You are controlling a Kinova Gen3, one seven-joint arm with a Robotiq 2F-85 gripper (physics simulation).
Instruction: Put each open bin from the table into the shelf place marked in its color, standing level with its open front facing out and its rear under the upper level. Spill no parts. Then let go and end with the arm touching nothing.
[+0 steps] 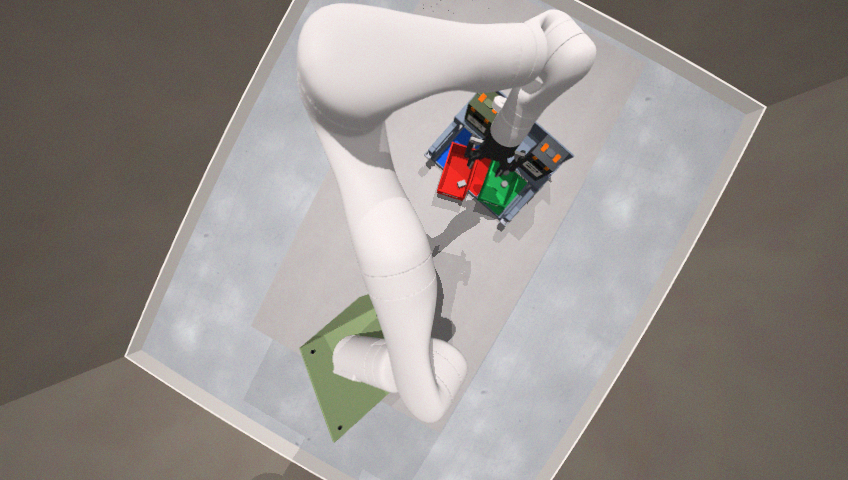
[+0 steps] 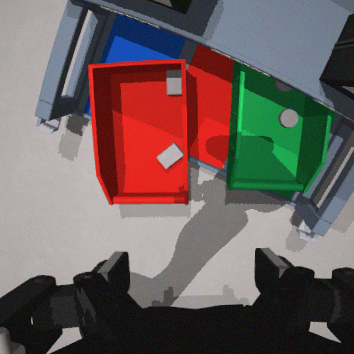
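Where they show: gripper, fingertip midpoint: (image 1: 483, 170) (image 2: 191, 267); arm's base at its link origin: (image 1: 350, 354).
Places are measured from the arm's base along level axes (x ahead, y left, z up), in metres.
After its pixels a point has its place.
The red bin (image 1: 453, 178) @(y -0.170, x 0.558, z -0.325 m) (image 2: 145, 135) @(y -0.174, x 0.570, z -0.325 m) holds two pale grey blocks. It lies over the blue place (image 2: 145, 44) @(y -0.189, x 0.687, z -0.337 m) and partly over the red place (image 2: 212, 90) @(y -0.267, x 0.618, z -0.337 m), its rear rim in front of the upper level and its front past the lower level's edge. I cannot tell whether it is level. The green bin (image 1: 492, 189) @(y -0.323, x 0.548, z -0.328 m) (image 2: 267, 167) @(y -0.332, x 0.510, z -0.327 m) stands at the green place (image 1: 496, 208) @(y -0.355, x 0.482, z -0.337 m), its rear partly under the upper level. It holds a round grey part and a darker one half hidden. My gripper (image 1: 487, 162) @(y -0.238, x 0.538, z -0.092 m) (image 2: 191, 267) @(y -0.238, x 0.538, z -0.092 m) is open and empty, above and apart from both bins.
The shelf's upper level (image 2: 270, 35) @(y -0.323, x 0.669, z -0.242 m) carries an olive box (image 1: 479, 111) @(y -0.199, x 0.727, z -0.147 m) and a dark box (image 1: 544, 155) @(y -0.406, x 0.626, z -0.122 m) with orange marks. Shelf side rails (image 2: 52, 75) @(y -0.094, x 0.663, z -0.259 m) (image 2: 332, 205) @(y -0.398, x 0.479, z -0.259 m) flank the places. The arm's green base plate (image 1: 351, 398) @(y -0.029, x -0.093, z 0.025 m) stands at the lower left.
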